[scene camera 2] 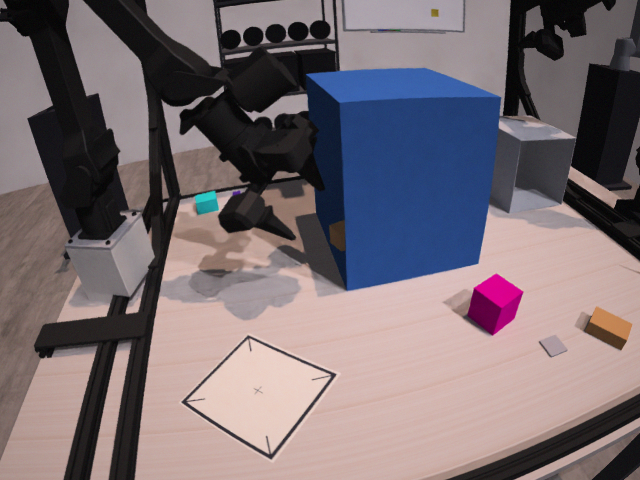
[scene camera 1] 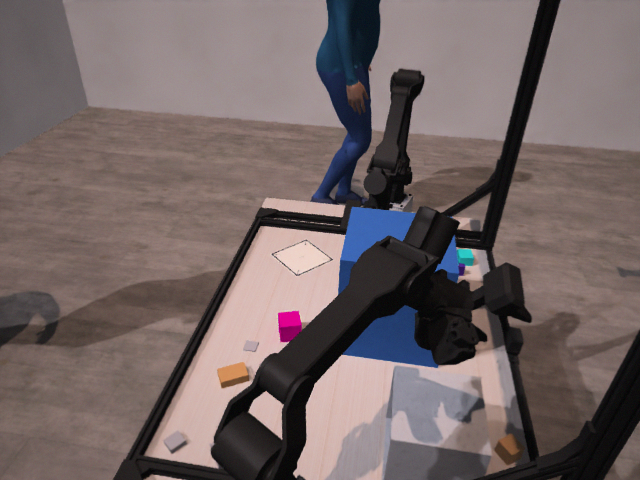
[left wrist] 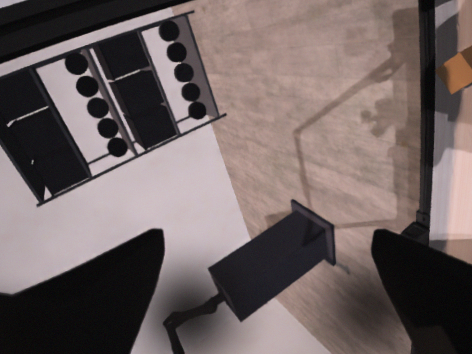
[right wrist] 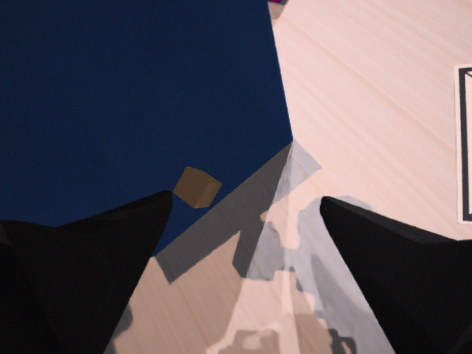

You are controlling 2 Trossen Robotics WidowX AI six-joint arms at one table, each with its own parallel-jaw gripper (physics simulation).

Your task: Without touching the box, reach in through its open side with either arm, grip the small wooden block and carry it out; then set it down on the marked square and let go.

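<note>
The blue box (scene camera 1: 392, 330) (scene camera 2: 413, 180) (right wrist: 125, 90) stands upright on the table, its open side at the left in scene camera 2. The small wooden block (scene camera 2: 338, 235) (right wrist: 196, 188) shows inside it, partly hidden in scene camera 2. My right gripper (scene camera 2: 308, 212) (right wrist: 247, 200) is open and empty, close to the open side; in the right wrist view the block appears near the left fingertip. The box hides this gripper in scene camera 1. My left gripper (scene camera 1: 507, 328) (left wrist: 268, 240) is open and empty, raised away from the block. The marked square (scene camera 1: 318, 249) (scene camera 2: 292, 355) (right wrist: 465, 150) bears no block.
A magenta cube (scene camera 1: 289, 325) (scene camera 2: 494, 304), an orange block (scene camera 1: 233, 374) (scene camera 2: 608, 328) and a flat grey tile (scene camera 1: 250, 345) (scene camera 2: 553, 345) lie on the table. A cyan block (scene camera 1: 465, 256) (scene camera 2: 206, 202) lies beyond the box. A grey open box (scene camera 1: 439, 454) (scene camera 2: 542, 131) stands farther off.
</note>
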